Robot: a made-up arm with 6 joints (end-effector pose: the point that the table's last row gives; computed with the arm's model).
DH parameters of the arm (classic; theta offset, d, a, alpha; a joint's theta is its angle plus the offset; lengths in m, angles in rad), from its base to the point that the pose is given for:
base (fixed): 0 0 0 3.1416
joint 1: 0 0.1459 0.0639 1.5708
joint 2: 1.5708 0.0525 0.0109 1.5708
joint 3: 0 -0.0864 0.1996 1.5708
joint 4: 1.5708 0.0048 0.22 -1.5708
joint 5: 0 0.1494 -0.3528 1.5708
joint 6: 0 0.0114 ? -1.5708
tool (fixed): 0 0.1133 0 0
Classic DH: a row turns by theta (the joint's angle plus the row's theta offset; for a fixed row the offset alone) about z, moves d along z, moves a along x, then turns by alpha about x.
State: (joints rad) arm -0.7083 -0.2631 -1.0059 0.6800 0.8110 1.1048
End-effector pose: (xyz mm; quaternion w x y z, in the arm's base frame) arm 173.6 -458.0 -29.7 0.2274 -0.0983 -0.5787 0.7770
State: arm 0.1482 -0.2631 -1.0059 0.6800 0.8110 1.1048
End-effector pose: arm -232.3 -431.2 -29.7 0.5296 -0.3297 -0.4856 0.6124
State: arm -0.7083 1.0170 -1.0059 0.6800 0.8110 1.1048
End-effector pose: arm 382.7 -278.8 107.7 0.4067 0.1852 -0.0591 0.8926
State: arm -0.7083 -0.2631 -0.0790 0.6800 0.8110 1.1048
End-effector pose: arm 230.8 -331.4 -496.7 0.3078 0.2721 -0.7199 0.5594
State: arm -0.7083 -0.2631 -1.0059 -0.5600 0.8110 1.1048
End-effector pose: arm 6.0 -388.5 54.3 0.7277 -0.1301 -0.2699 0.6170
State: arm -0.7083 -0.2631 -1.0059 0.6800 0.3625 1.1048
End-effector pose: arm 112.5 -464.2 -277.8 0.2798 -0.0832 -0.7284 0.6199
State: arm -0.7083 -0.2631 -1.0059 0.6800 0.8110 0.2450
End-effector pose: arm -51.7 -514.5 41.0 0.4479 -0.4132 -0.4313 0.6653
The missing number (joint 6, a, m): -0.2684
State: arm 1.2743 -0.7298 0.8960 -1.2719 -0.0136 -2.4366
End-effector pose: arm 337.0 -239.0 -165.9 0.2617 0.3299 0.8770 0.2314
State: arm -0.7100 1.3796 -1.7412 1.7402 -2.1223 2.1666
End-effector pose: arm -294.7 -2.2 -187.9 0.4354 0.2035 -0.8767 -0.0199
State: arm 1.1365 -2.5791 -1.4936 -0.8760 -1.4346 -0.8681
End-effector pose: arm 47.2 6.1 408.0 0.2377 -0.4440 0.6946 0.5136
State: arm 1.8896 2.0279 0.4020 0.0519 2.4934 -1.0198
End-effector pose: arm -254.2 84.5 -597.1 0.7664 0.5315 -0.2108 0.2926
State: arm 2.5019 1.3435 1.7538 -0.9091 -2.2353 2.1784
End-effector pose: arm 39.3 -708.8 -118.5 0.2740 0.3151 0.4959 -0.7614
